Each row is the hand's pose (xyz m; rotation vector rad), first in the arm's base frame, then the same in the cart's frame.
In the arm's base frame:
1: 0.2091 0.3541 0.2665 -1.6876 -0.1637 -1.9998
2: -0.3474 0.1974 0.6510 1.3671 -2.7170 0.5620
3: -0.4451 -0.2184 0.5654 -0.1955 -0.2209 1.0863
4: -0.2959 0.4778 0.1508 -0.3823 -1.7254 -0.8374
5: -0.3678 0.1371 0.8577 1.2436 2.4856 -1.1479
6: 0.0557 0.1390 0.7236 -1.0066 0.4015 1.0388
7: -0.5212 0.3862 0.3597 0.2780 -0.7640 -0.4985
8: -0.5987 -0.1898 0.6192 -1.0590 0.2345 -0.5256
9: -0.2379 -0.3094 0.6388 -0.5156 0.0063 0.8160
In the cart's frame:
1: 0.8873 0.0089 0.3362 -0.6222 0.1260 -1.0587
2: 0.7771 -0.6500 0.1470 -1.8726 1.5048 0.7517
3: 0.9564 -0.6983 -0.2470 0.9499 -0.9898 1.6867
4: 0.4349 -0.1871 0.1346 1.0938 -1.0440 -0.9344
5: 0.8823 -0.8331 0.1936 0.0318 3.0445 0.5271
6: 1.1040 -0.4725 0.3281 -0.1513 -0.7322 1.7251
7: 0.4292 -0.4996 0.0631 1.5899 -0.2808 0.0216
8: 0.8585 -0.8292 -0.2717 0.0051 -0.0501 0.4034
9: 1.1784 -0.6438 -0.1814 0.5695 -0.7474 1.5152

